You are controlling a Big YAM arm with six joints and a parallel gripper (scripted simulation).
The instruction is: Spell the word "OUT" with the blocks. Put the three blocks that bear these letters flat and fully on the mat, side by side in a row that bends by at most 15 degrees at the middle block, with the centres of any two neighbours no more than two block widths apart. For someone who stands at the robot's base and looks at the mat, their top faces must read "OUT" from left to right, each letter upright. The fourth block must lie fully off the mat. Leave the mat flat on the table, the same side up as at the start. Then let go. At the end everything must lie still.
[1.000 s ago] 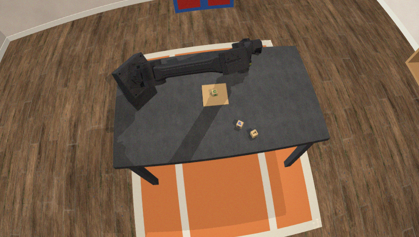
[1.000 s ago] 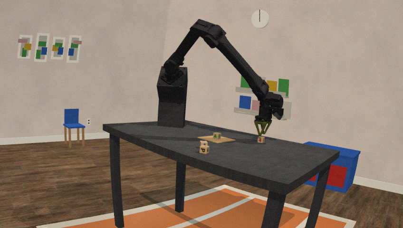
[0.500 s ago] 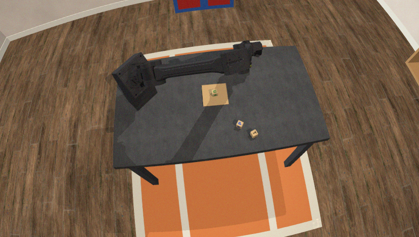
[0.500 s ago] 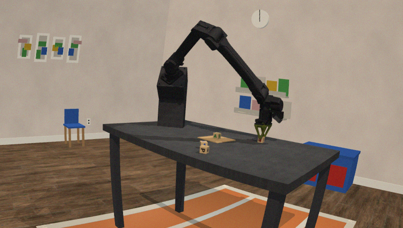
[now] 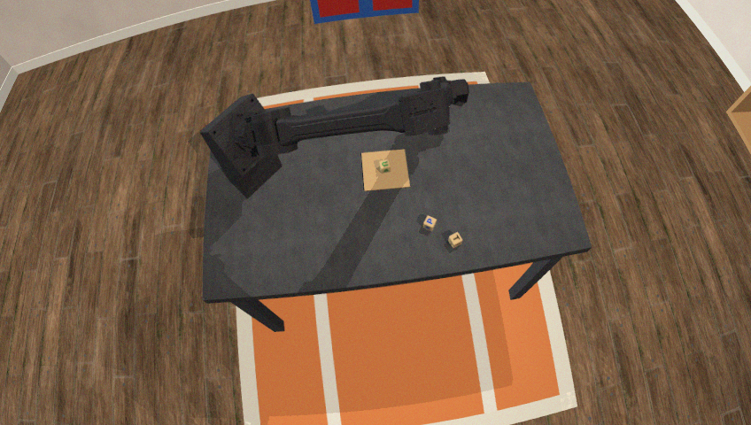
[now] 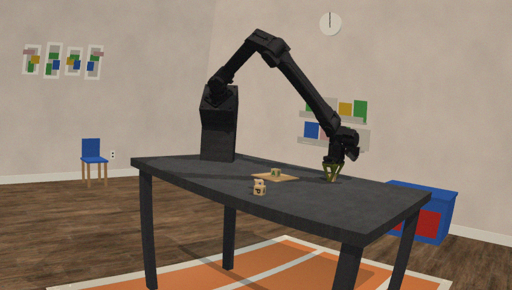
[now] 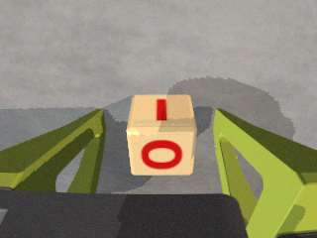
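The O block is right at my hand. Round my hand: green-lettered block: 22 cm behind, 9 cm to the right, 1 cm above; P block: 32 cm to the right, 17 cm behind; tan mat: 22 cm behind, 9 cm to the right, 1 cm below.
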